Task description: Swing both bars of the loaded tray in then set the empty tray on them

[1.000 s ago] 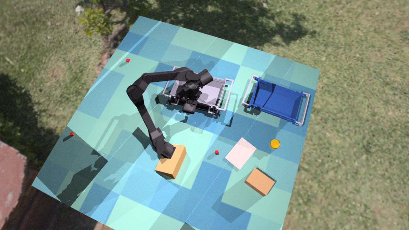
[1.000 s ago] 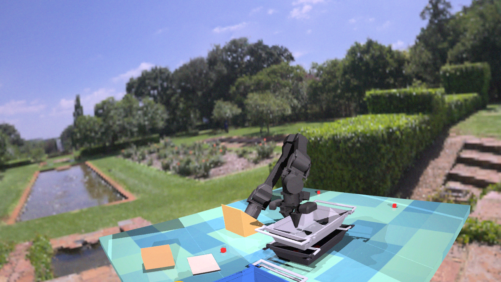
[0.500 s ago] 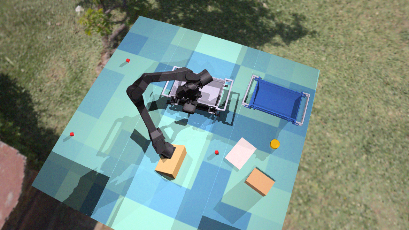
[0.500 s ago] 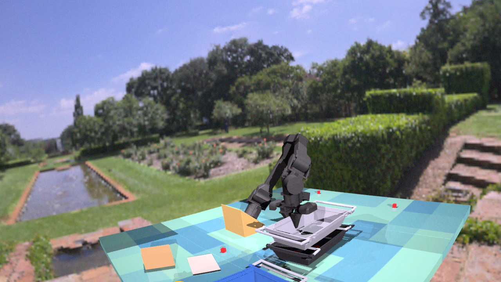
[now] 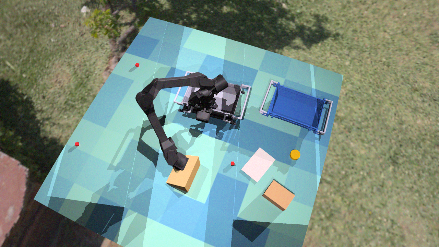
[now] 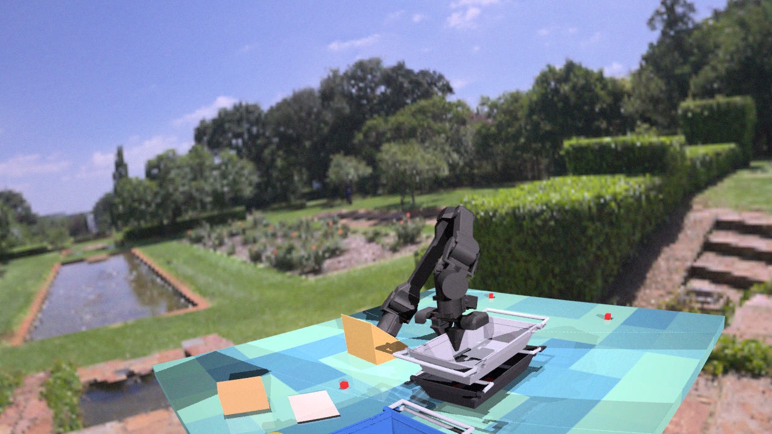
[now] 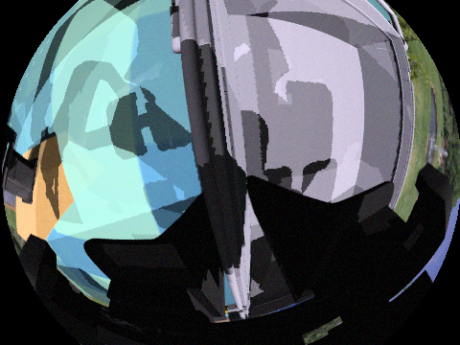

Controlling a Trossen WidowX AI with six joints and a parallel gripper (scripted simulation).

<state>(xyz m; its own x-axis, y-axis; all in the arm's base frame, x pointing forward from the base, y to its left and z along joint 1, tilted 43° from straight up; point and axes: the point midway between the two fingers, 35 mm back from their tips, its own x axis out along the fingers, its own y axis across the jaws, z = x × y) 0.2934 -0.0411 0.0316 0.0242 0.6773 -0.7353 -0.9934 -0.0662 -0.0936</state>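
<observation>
My gripper tip is 80 mm short of the grey tray, 30 mm below it and 10 mm to the right of it. The rest, counted from my gripper tip: yellow disc: 480 mm to the right, 70 mm below, 30 mm behind; white flat plate: 330 mm to the right, 140 mm behind, 80 mm below; brown box: 460 mm to the right, 260 mm behind, 50 mm below.
</observation>
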